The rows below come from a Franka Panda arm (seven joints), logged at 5 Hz.
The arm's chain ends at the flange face. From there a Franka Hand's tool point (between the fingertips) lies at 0.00 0.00 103.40 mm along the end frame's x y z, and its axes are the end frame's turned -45 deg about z.
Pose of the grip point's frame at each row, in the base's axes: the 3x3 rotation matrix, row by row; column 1 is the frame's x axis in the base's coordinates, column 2 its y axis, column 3 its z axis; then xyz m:
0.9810, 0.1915, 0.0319; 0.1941, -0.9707, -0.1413; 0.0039, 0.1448, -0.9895; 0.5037, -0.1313, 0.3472
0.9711, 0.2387, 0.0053; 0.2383, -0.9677, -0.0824; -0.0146, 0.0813, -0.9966; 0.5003, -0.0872, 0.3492
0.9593, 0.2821, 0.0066; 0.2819, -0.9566, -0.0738; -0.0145, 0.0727, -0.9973; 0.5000, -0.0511, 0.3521
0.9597, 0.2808, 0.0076; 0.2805, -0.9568, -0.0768; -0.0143, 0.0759, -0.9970; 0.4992, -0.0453, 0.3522
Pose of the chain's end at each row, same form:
0.8291, -0.5583, 0.0319; -0.5491, -0.8236, -0.1413; 0.1051, 0.0996, -0.9895; 0.5004, -0.1167, 0.4495
0.8555, -0.5179, 0.0053; -0.5158, -0.8528, -0.0824; 0.0472, 0.0678, -0.9966; 0.4998, -0.0787, 0.4522
0.8778, -0.4789, 0.0066; -0.4771, -0.8758, -0.0738; 0.0412, 0.0617, -0.9973; 0.4993, -0.0435, 0.4552
0.8772, -0.4801, 0.0076; -0.4782, -0.8749, -0.0768; 0.0436, 0.0638, -0.9970; 0.4984, -0.0374, 0.4553

